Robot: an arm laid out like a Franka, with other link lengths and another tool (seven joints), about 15 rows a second.
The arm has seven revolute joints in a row. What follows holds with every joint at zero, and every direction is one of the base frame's. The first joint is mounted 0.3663 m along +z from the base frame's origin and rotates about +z. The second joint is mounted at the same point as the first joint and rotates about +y. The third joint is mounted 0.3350 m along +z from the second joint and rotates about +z. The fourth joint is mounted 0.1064 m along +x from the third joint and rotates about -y. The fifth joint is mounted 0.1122 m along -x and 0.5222 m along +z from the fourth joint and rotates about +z. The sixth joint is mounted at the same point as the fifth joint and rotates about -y. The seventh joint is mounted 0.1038 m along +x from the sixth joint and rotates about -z. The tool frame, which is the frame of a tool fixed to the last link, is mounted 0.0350 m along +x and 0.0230 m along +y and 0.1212 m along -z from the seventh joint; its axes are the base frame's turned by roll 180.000, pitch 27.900 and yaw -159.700 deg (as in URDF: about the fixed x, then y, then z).
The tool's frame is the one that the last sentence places.
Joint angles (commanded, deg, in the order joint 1, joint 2, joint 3, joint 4, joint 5, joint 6, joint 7), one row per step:
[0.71, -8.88, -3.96, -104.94, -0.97, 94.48, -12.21]
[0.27, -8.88, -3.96, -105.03, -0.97, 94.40, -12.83]
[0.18, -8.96, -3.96, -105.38, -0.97, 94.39, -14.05]
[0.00, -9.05, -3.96, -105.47, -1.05, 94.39, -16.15]
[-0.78, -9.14, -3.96, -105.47, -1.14, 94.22, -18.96]
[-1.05, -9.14, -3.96, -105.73, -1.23, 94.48, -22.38]
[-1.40, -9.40, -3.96, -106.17, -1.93, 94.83, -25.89]
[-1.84, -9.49, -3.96, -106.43, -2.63, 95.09, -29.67]
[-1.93, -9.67, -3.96, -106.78, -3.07, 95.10, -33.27]
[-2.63, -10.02, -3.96, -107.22, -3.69, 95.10, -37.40]
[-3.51, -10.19, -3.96, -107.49, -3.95, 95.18, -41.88]
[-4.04, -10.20, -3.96, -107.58, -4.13, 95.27, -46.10]
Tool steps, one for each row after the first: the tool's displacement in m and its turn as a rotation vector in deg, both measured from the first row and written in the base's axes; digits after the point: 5 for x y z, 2 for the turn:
[-0.00072, -0.00512, -0.00121, 0.03, 0.17, 0.18]
[-0.00221, -0.00552, -0.00425, 0.09, 0.46, 1.31]
[-0.00391, -0.00680, -0.00417, 0.09, 0.47, 3.24]
[-0.00658, -0.01520, -0.00343, 0.11, 0.57, 5.28]
[-0.00840, -0.01705, -0.00584, 0.13, 0.61, 8.44]
[-0.01186, -0.02106, -0.00726, -0.45, 0.59, 11.69]
[-0.01482, -0.02620, -0.00893, -1.01, 0.70, 15.12]
[-0.01856, -0.02668, -0.01090, -1.26, 1.03, 18.68]
[-0.02423, -0.03478, -0.01193, -1.65, 1.39, 22.19]
[-0.02914, -0.04442, -0.01285, -1.69, 1.62, 25.82]
[-0.03265, -0.05002, -0.01360, -1.68, 1.79, 29.53]

